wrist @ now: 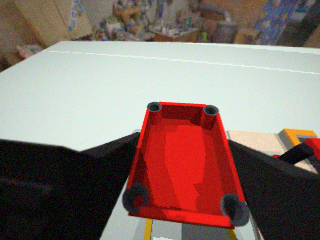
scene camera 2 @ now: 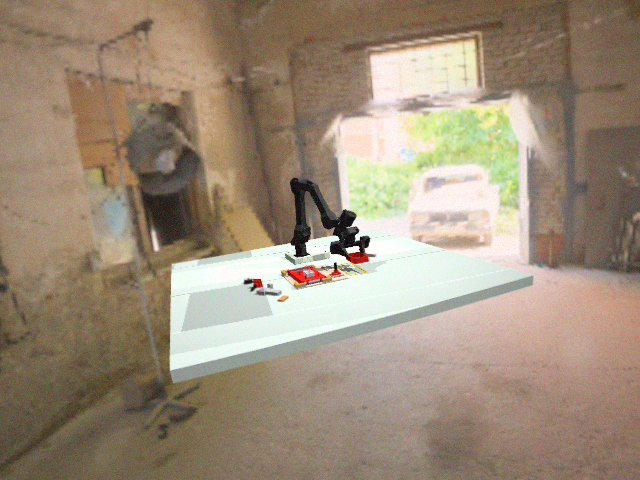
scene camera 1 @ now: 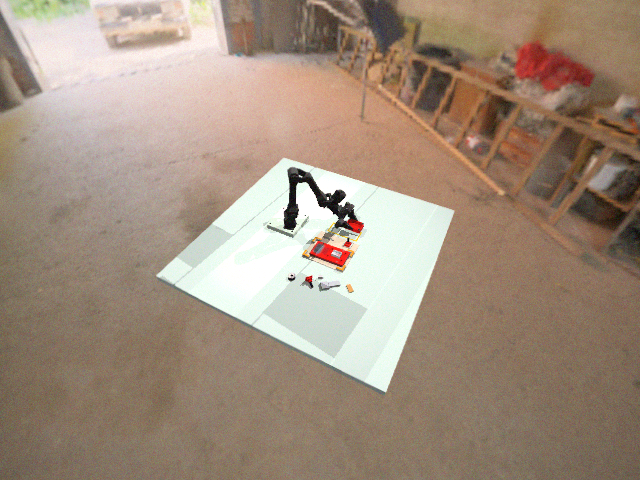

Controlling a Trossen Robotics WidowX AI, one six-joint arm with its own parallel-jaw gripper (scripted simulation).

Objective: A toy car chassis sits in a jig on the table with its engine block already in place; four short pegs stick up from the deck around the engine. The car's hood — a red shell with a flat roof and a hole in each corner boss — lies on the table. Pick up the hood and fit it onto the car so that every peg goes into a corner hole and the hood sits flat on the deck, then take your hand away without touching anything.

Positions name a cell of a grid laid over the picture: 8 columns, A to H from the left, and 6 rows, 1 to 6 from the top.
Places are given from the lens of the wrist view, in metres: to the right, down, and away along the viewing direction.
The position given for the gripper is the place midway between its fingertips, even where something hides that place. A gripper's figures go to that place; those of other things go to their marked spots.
gripper (wrist: E4): 0.02, 0.02, 0.10
red hood (wrist: E5): 0.02, 0.04, 0.10
